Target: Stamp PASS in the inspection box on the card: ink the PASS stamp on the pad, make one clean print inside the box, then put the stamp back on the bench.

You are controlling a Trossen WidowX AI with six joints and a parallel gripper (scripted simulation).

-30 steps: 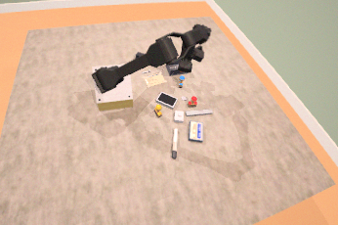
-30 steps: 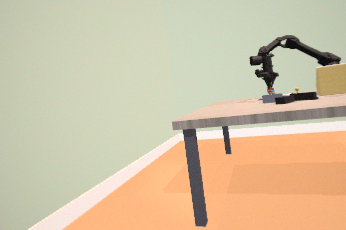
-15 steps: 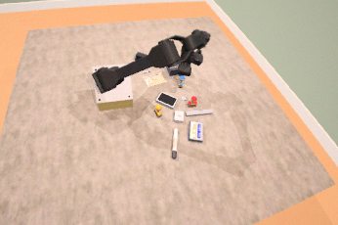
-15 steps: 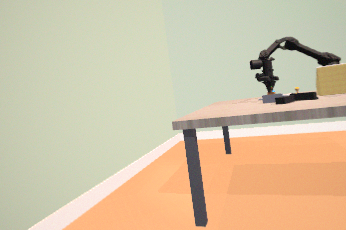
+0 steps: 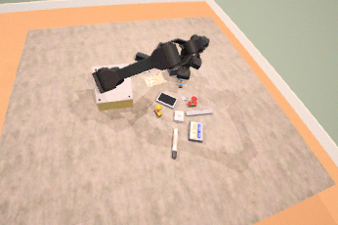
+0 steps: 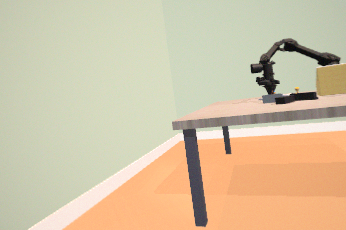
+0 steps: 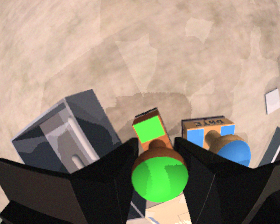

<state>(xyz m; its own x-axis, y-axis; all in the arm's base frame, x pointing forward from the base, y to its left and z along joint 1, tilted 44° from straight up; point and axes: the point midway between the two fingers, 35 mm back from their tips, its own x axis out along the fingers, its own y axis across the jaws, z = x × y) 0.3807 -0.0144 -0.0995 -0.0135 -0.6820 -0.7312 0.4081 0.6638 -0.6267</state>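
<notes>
The green-knobbed pass stamp is right at my gripper tip. The rest, counted from my gripper tip: cream card: 14 cm behind, 3 cm below, 2 cm to the left; then blue stamp: 4 cm to the right, 2 cm behind, 1 cm below; then dark tray: 7 cm to the left, 2 cm below.
</notes>
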